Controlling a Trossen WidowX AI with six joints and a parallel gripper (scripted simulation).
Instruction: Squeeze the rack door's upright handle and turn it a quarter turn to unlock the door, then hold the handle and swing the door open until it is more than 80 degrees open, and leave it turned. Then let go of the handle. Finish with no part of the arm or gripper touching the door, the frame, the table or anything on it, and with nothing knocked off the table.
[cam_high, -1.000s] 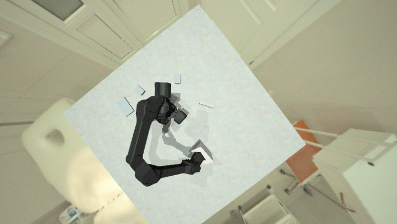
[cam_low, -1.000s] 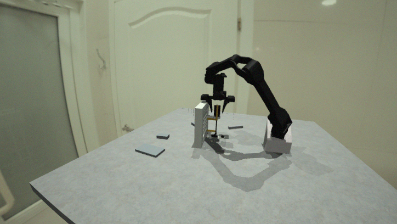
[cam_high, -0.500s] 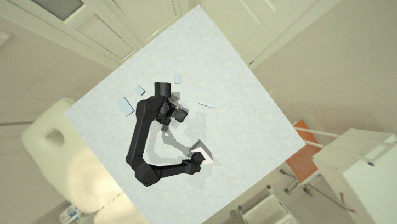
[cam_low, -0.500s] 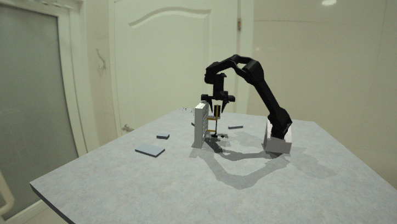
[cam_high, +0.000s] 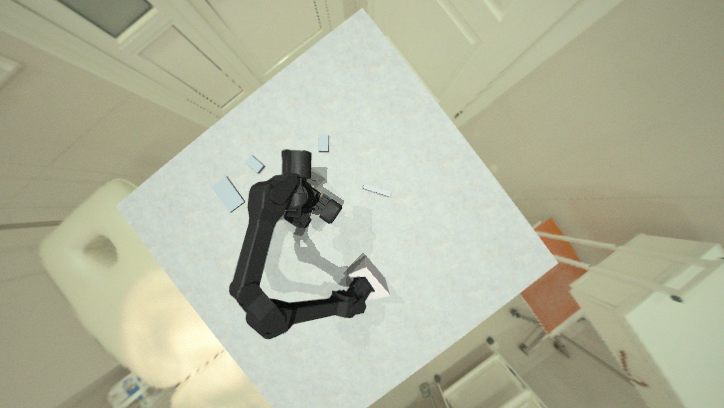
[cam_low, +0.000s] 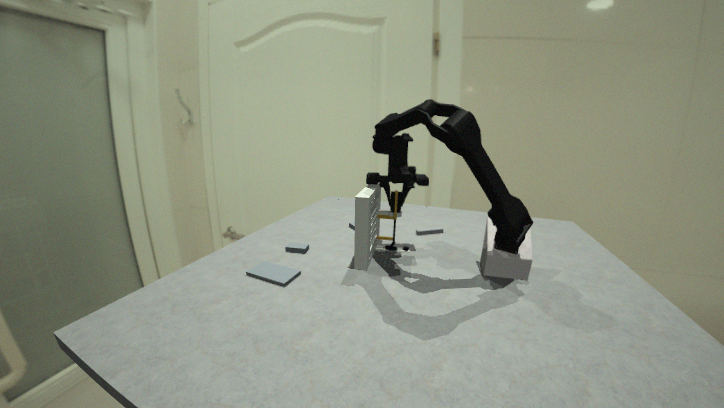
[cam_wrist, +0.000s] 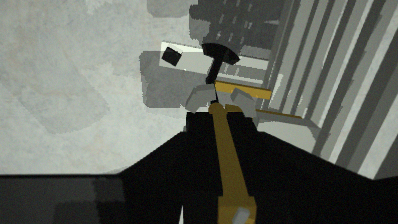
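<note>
My gripper tip is now 10 mm to the right of the black upright handle and 20 mm above it. Also, from my gripper tip: large plate (220 mm ahead, 320 mm to the left, 140 mm below); then thin plate (80 mm behind, 190 mm to the right, 130 mm below).
</note>
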